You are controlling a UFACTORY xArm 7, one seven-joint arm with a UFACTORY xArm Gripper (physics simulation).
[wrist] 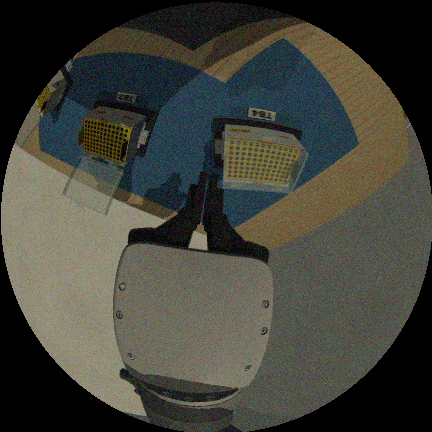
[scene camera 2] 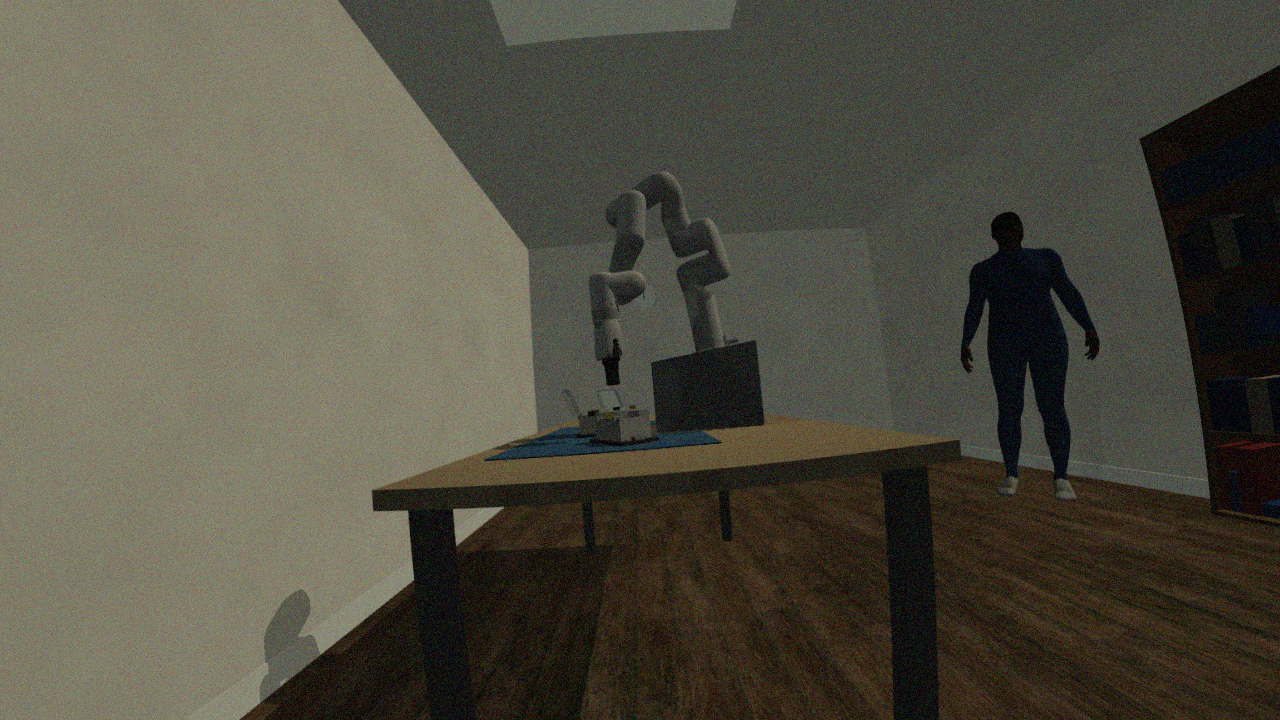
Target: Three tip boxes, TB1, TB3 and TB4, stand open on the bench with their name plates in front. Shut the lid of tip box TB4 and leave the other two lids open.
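Places are measured from the arm's base along level axes (x ahead, y left, z up), in millimetres.
Pixels of known places: gripper, fingertip midpoint: [wrist: 206,182] [scene camera 2: 613,385]; arm's base, link origin: [scene camera 2: 711,353].
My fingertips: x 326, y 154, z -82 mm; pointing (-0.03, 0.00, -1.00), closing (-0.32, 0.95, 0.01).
For each thing: its top centre in the pictures, then the offset to it from my fingertips. Level surfaces: height alone.
- Tip box TB4, top centre: [wrist: 266,163] [scene camera 2: 624,409] dx -21, dy +75, dz -66 mm
- Tip box TB3, top centre: [wrist: 96,144] dx +60, dy -184, dz -69 mm
- blue mat, surface height: dz -144 mm
- wooden table, surface height: dz -147 mm
Tip box TB4 [wrist: 262,162], behind its name plate [wrist: 261,114], has its clear lid [wrist: 298,169] down over the yellow tip rack in the wrist view; whether it is latched cannot be told. Tip box TB3 [wrist: 107,137] stands to the left with its clear lid [wrist: 94,184] swung open. TB1 [wrist: 52,95] shows partly at the far left edge, its clear lid [wrist: 29,127] apparently open. In the scene view the boxes overlap and are small, with raised clear lids [scene camera 2: 571,402] [scene camera 2: 610,397]. My gripper [wrist: 206,182] [scene camera 2: 612,383] is shut and empty, above the boxes, beside TB4's near left corner in the wrist view.
The boxes stand on a blue mat [scene camera 2: 537,450] [wrist: 320,112] on the wooden table [scene camera 2: 805,447] [wrist: 360,175]. A dark upright panel [scene camera 2: 708,386] stands beside the arm's base. A pale wall [scene camera 2: 268,268] runs along the left. A person figure [scene camera 2: 1024,313] stands on the floor at right.
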